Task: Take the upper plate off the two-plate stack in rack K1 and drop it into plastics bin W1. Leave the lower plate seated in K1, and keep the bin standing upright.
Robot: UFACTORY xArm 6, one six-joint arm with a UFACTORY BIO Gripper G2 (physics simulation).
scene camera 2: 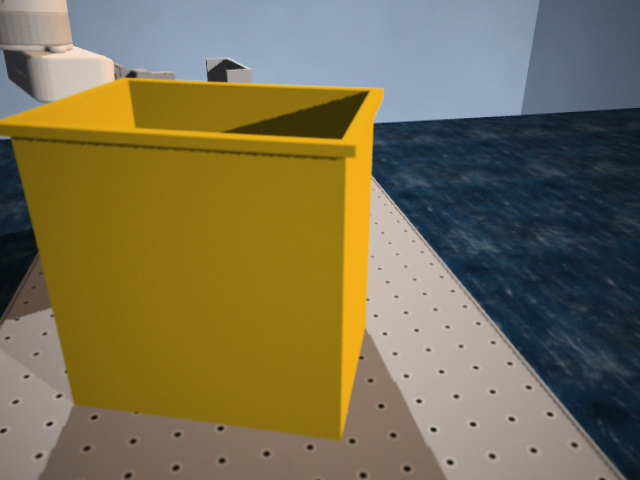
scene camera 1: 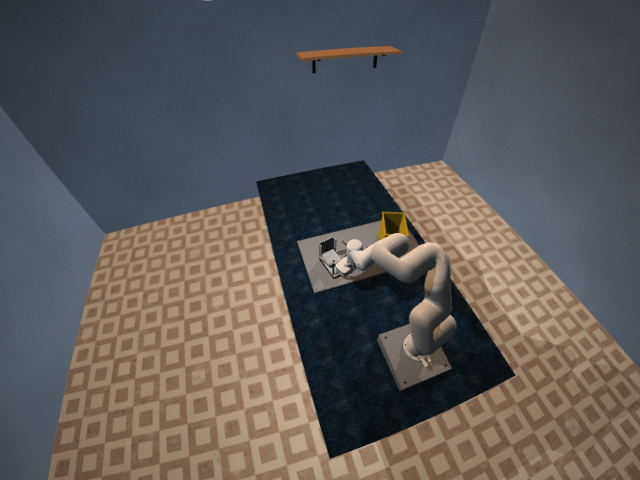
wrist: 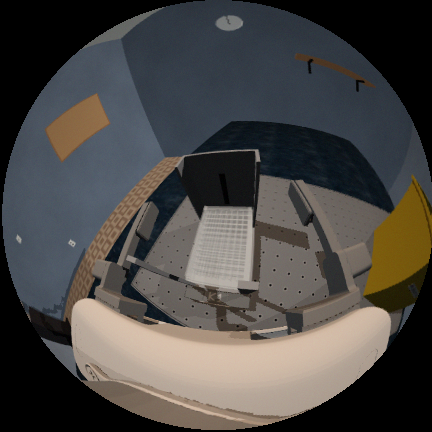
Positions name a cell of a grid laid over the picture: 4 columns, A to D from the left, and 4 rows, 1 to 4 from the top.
Labels:
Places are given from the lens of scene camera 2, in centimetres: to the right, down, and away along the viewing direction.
yellow plastics bin W1 (scene camera 2: B3): -6, 0, 30

